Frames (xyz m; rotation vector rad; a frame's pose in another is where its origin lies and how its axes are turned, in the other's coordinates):
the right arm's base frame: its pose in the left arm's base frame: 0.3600 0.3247 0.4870 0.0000 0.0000 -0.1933
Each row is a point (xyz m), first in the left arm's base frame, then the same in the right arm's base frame.
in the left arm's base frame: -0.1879 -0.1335 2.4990
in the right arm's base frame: -0.4497 -0.5549 2.0120
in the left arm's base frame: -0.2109 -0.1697 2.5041
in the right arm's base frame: -0.4653 -0.5949 2.0171
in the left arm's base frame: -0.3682 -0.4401 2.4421
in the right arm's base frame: -0.5677 -0.8904 1.9551
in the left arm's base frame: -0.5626 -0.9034 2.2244
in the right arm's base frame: -0.6695 -1.3825 1.7374
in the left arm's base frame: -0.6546 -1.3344 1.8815
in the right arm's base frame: -0.6770 -1.8231 1.3945
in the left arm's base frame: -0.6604 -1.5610 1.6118
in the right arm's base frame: -0.6392 -2.0466 1.1248
